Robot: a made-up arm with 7 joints.
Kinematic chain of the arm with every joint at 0, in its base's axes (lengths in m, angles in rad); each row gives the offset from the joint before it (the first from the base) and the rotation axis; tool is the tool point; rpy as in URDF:
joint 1: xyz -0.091 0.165 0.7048 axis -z
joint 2: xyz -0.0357 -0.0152 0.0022 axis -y
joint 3: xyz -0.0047 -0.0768 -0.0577 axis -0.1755 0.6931 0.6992
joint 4: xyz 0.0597 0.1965 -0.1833 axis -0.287 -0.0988 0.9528
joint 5: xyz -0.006 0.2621 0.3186 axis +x
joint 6: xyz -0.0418 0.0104 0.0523 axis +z
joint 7: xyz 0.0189 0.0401 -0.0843 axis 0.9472 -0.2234 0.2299
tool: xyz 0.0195 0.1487 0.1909 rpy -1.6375 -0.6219 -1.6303
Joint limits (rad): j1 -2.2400..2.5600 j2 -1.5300..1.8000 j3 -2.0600..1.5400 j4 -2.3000..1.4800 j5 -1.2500..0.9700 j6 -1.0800..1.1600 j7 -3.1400..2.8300
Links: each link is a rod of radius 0.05 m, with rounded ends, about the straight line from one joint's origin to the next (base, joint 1, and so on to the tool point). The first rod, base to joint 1, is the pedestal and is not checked.
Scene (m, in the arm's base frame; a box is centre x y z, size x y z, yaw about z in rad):
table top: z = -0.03
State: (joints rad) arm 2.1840 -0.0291 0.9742 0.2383 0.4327 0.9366 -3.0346
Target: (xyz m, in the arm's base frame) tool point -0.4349 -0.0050 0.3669
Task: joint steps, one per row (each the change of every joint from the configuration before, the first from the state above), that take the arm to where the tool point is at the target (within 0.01 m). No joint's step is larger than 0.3 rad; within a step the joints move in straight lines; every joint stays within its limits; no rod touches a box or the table.
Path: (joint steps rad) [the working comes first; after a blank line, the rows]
Joints at the target: 2.5600 -1.0104 -0.2737 -1.4553 0.9700 0.9391 -2.6562
Straight joint move there: clear.

1: 0.0627 -0.1636 -0.2080 -0.2823 0.0895 0.0004 0.0631
2: 0.0626 -0.1635 -0.2080 -0.2822 0.0896 0.0004 0.0630
3: 0.0627 -0.1636 -0.2079 -0.2823 0.0895 0.0005 0.0631
4: 0.0627 -0.1635 -0.2080 -0.2823 0.0896 0.0004 0.0631
5: 0.0626 -0.1636 -0.2080 -0.2822 0.0895 0.0004 0.0631
6: 0.0627 -0.1635 -0.2080 -0.2823 0.0896 0.0004 0.0630

